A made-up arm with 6 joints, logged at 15 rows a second.
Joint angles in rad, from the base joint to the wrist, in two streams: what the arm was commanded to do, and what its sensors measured. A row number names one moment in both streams.
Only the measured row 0 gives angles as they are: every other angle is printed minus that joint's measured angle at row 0.
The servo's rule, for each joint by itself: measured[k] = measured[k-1] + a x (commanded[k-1-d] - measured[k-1]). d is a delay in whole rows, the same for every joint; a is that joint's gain. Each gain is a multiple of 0.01, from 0.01 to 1. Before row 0 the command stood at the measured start. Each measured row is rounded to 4 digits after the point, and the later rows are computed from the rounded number. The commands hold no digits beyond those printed.
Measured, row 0: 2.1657, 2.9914, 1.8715, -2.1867, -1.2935, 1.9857
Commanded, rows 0 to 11: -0.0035, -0.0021, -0.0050, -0.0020, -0.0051, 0.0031; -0.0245, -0.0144, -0.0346, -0.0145, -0.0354, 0.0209; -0.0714, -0.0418, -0.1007, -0.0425, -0.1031, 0.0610; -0.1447, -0.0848, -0.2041, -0.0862, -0.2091, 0.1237; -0.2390, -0.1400, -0.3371, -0.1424, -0.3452, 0.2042; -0.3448, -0.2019, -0.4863, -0.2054, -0.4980, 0.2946; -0.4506, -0.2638, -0.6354, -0.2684, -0.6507, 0.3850; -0.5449, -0.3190, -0.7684, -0.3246, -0.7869, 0.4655; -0.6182, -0.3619, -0.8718, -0.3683, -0.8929, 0.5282; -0.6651, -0.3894, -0.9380, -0.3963, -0.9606, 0.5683; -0.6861, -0.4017, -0.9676, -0.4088, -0.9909, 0.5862; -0.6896, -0.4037, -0.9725, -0.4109, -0.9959, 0.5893
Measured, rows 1 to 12: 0.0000, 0.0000, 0.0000, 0.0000, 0.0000, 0.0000; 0.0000, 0.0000, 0.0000, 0.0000, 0.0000, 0.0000; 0.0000, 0.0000, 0.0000, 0.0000, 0.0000, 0.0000; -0.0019, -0.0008, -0.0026, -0.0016, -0.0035, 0.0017; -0.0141, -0.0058, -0.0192, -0.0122, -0.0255, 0.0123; -0.0450, -0.0191, -0.0616, -0.0370, -0.0790, 0.0391; -0.0988, -0.0434, -0.1357, -0.0773, -0.1688, 0.0856; -0.1745, -0.0791, -0.2404, -0.1307, -0.2905, 0.1508; -0.2665, -0.1245, -0.3683, -0.1920, -0.4337, 0.2299; -0.3659, -0.1760, -0.5072, -0.2546, -0.5834, 0.3152; -0.4626, -0.2289, -0.6430, -0.3120, -0.7238, 0.3979; -0.5466, -0.2781, -0.7620, -0.3582, -0.8405, 0.4696
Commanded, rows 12 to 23: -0.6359, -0.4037, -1.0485, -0.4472, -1.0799, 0.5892; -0.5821, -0.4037, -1.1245, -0.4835, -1.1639, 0.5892; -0.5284, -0.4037, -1.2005, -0.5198, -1.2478, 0.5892; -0.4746, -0.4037, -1.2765, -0.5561, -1.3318, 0.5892; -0.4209, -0.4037, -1.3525, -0.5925, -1.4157, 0.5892; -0.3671, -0.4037, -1.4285, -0.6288, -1.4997, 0.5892; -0.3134, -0.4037, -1.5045, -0.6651, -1.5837, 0.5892; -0.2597, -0.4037, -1.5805, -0.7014, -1.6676, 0.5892; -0.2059, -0.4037, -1.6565, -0.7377, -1.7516, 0.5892; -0.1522, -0.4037, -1.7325, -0.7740, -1.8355, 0.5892; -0.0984, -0.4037, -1.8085, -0.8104, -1.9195, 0.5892; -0.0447, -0.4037, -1.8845, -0.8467, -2.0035, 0.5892
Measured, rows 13 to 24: -0.6106, -0.3193, -0.8535, -0.3894, -0.9234, 0.5239; -0.6514, -0.3498, -0.9128, -0.4053, -0.9700, 0.5582; -0.6720, -0.3697, -0.9438, -0.4099, -0.9879, 0.5753; -0.6525, -0.3823, -0.9982, -0.4405, -1.0514, 0.5829; -0.6145, -0.3902, -1.0639, -0.4758, -1.1290, 0.5864; -0.5680, -0.3952, -1.1349, -0.5119, -1.2110, 0.5879; -0.5176, -0.3983, -1.2085, -0.5481, -1.2944, 0.5886; -0.4654, -0.4003, -1.2834, -0.5845, -1.3781, 0.5889; -0.4123, -0.4016, -1.3589, -0.6208, -1.4620, 0.5891; -0.3589, -0.4024, -1.4346, -0.6571, -1.5460, 0.5892; -0.3053, -0.4029, -1.5105, -0.6934, -1.6299, 0.5892; -0.2516, -0.4032, -1.5864, -0.7297, -1.7139, 0.5892
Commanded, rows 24 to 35: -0.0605, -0.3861, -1.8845, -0.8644, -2.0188, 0.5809; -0.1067, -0.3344, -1.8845, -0.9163, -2.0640, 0.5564; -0.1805, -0.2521, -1.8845, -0.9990, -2.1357, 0.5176; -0.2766, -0.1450, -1.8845, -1.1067, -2.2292, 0.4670; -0.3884, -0.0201, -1.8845, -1.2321, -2.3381, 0.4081; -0.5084, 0.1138, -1.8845, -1.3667, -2.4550, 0.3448; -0.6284, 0.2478, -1.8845, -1.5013, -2.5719, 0.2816; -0.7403, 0.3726, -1.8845, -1.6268, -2.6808, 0.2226; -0.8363, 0.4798, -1.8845, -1.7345, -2.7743, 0.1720; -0.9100, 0.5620, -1.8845, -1.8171, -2.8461, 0.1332; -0.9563, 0.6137, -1.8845, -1.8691, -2.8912, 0.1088; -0.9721, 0.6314, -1.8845, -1.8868, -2.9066, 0.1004
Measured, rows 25 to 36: -0.1979, -0.4034, -1.6624, -0.7660, -1.7978, 0.5892; -0.1442, -0.4035, -1.7384, -0.8024, -1.8818, 0.5892; -0.0905, -0.4036, -1.8144, -0.8387, -1.9658, 0.5892; -0.0743, -0.3971, -1.8509, -0.8598, -2.0024, 0.5846; -0.0918, -0.3739, -1.8684, -0.9061, -2.0449, 0.5691; -0.1397, -0.3288, -1.8768, -0.9823, -2.1076, 0.5408; -0.2136, -0.2608, -1.8808, -1.0843, -2.1915, 0.5002; -0.3080, -0.1717, -1.8827, -1.2055, -2.2927, 0.4495; -0.4162, -0.0661, -1.8836, -1.3377, -2.4047, 0.3919; -0.5308, 0.0500, -1.8841, -1.4719, -2.5201, 0.3312; -0.6439, 0.1694, -1.8843, -1.5989, -2.6310, 0.2715; -0.7478, 0.2842, -1.8844, -1.7101, -2.7299, 0.2168
